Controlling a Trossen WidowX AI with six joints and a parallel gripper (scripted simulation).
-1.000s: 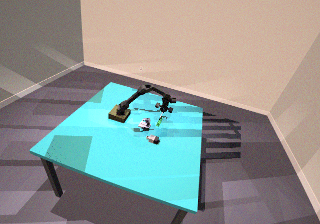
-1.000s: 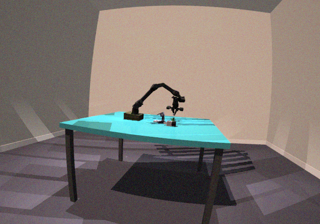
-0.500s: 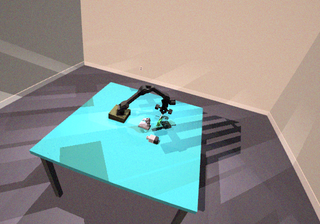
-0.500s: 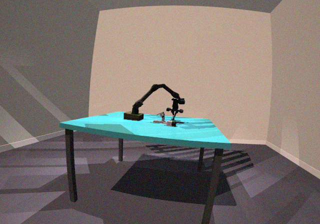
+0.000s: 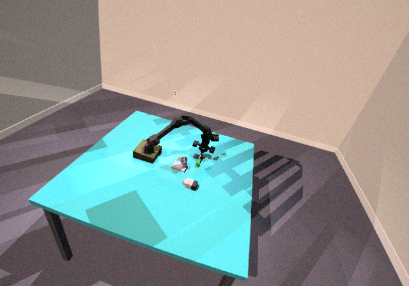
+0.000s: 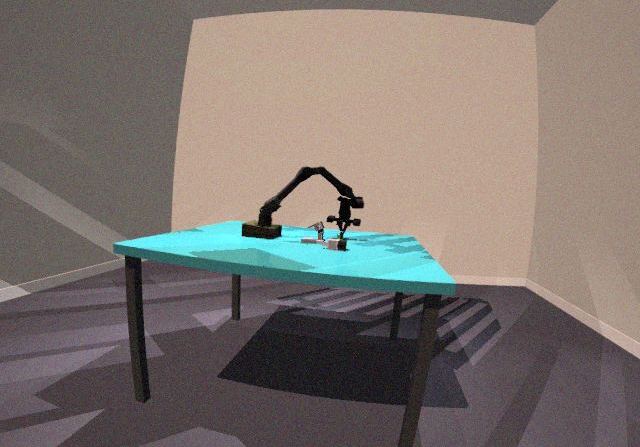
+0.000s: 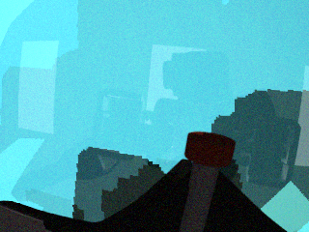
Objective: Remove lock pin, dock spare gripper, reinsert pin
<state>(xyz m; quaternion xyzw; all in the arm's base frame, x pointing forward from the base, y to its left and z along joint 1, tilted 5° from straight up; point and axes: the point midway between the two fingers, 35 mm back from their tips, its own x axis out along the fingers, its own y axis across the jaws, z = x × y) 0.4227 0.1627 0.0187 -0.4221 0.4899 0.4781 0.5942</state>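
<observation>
The green pad lies 10 cm to the right of my gripper tip and 2 cm behind it. The rest, counted from my gripper tip: spare gripper: 38 cm to the right, 6 cm behind; then mount: 21 cm to the right, 15 cm behind, 3 cm above.
</observation>
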